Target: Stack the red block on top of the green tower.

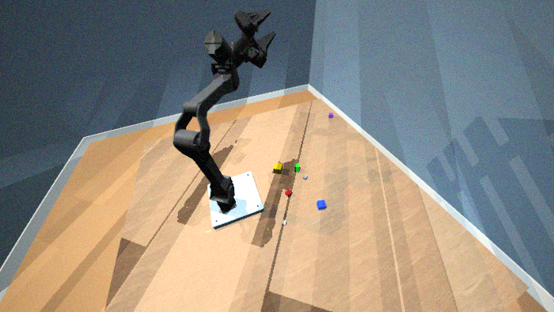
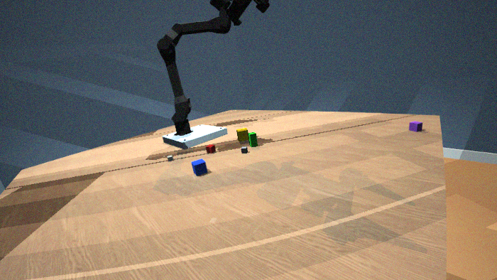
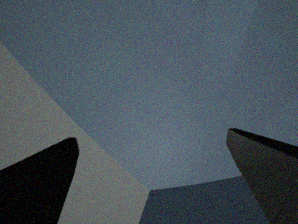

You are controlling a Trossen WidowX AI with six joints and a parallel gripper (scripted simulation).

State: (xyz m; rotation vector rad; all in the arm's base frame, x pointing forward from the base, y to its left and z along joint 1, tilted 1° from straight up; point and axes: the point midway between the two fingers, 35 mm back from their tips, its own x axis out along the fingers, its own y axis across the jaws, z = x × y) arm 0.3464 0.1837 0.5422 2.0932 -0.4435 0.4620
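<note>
Right now my gripper tip is 13 cm past the red block, 27 cm to the left of it and 57 cm above it. From my gripper tip the other things lie so: yellow block: 9 cm behind, 13 cm to the right, 57 cm below; blue block: 4 cm behind, 40 cm to the right, 57 cm below; small dark grey block: 1 cm behind, 25 cm to the right, 58 cm below.
</note>
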